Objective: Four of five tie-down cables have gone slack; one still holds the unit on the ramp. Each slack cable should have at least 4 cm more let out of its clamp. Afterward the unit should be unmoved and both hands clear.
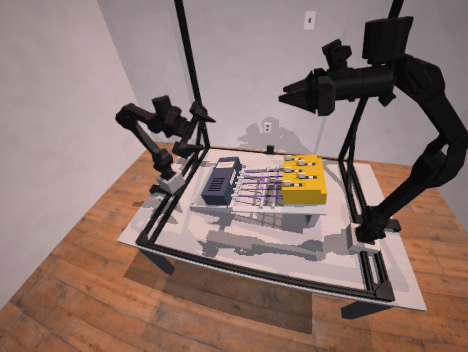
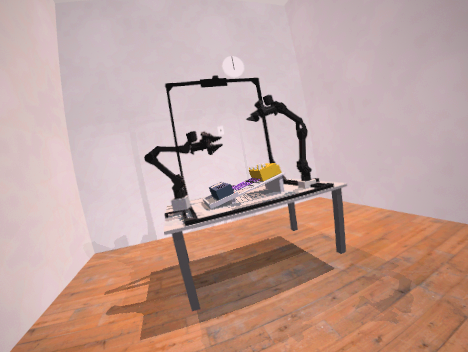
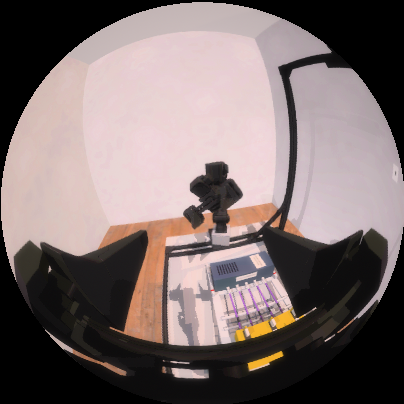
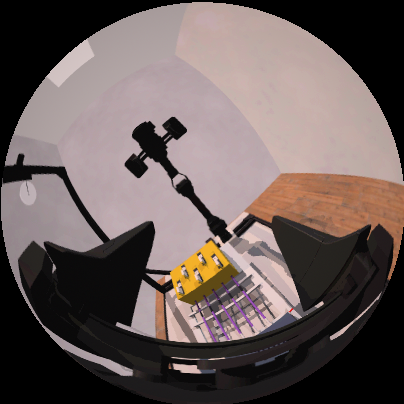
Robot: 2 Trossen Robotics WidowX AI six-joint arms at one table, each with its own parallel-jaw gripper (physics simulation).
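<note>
The dark blue unit (image 1: 220, 185) (image 2: 221, 190) (image 3: 242, 272) sits at the lower end of the white ramp (image 1: 260, 209) (image 2: 215, 203). Several purple cables (image 1: 257, 184) (image 2: 245, 184) (image 3: 252, 302) (image 4: 227, 302) run from it to the yellow clamp block (image 1: 306, 187) (image 2: 267, 172) (image 3: 267, 327) (image 4: 205, 272) at the upper end, which has white levers on top. Which cables are slack is too small to tell. My left gripper (image 1: 281, 98) (image 2: 249, 119) is open and empty, high above the ramp. My right gripper (image 1: 207, 134) (image 2: 220, 141) is open and empty, above and to the left of the unit.
Black rails (image 1: 250, 272) run along the edges of the white table (image 1: 210, 227). Black frame posts (image 1: 189, 65) rise at its back. White crossbars stand across the cables between the unit and the clamp block.
</note>
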